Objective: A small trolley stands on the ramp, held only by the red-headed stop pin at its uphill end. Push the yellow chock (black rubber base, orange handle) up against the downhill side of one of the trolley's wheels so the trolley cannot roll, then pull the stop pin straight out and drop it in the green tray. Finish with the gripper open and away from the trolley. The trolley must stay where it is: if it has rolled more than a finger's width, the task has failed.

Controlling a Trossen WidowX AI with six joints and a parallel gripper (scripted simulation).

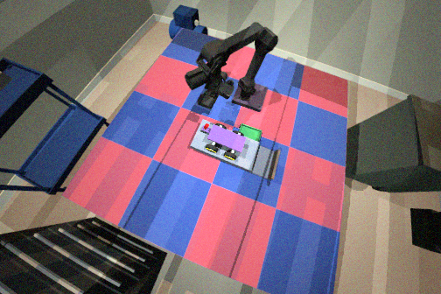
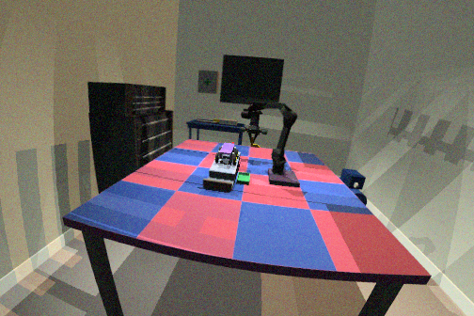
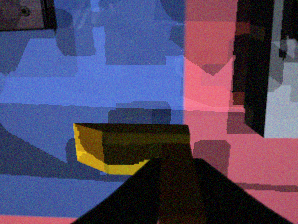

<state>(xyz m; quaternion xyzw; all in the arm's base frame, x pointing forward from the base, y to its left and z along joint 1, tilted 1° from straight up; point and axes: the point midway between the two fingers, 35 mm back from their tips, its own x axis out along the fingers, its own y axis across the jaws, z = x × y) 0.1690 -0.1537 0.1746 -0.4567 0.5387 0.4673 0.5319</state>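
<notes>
Right now my gripper tip is 160 mm short of the trolley, 100 mm to the right of it and 60 mm above it. From my gripper tip the other things lie so: red-headed stop pin 130 mm ahead, 50 mm below; then grey ramp 160 mm ahead, 110 mm to the left, 130 mm below; then yellow chock 20 mm behind, 10 mm below.
</notes>
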